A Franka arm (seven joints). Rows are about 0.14 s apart.
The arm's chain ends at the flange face. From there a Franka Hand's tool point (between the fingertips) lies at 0.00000 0.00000 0.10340 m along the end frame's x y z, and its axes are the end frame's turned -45 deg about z.
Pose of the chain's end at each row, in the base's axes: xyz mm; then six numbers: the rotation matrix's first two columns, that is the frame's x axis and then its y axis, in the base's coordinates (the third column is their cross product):
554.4 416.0 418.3 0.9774 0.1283 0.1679 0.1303 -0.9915 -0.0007
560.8 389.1 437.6 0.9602 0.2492 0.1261 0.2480 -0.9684 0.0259
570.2 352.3 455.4 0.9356 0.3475 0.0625 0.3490 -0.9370 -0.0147
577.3 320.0 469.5 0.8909 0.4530 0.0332 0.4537 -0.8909 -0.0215
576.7 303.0 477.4 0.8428 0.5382 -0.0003 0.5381 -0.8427 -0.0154
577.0 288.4 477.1 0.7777 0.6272 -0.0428 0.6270 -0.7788 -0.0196
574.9 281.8 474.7 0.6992 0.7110 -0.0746 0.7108 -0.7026 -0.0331
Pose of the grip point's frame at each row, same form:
571.6 418.3 316.4 0.5990 0.7918 0.1192 0.7833 -0.6104 0.1182
574.1 389.8 335.1 0.5036 0.8610 0.0709 0.8543 -0.5086 0.1075
575.7 356.0 352.2 0.4148 0.9083 0.0546 0.9083 -0.4168 0.0338
579.4 323.5 366.2 0.3091 0.9503 0.0387 0.9508 -0.3096 0.0083
575.8 304.3 374.0 0.2155 0.9764 0.0107 0.9764 -0.2153 -0.0111
572.3 287.2 373.8 0.1066 0.9942 -0.0164 0.9933 -0.1072 -0.0441
567.0 278.7 371.6 -0.0082 0.9996 -0.0293 0.9970 0.0059 -0.0762

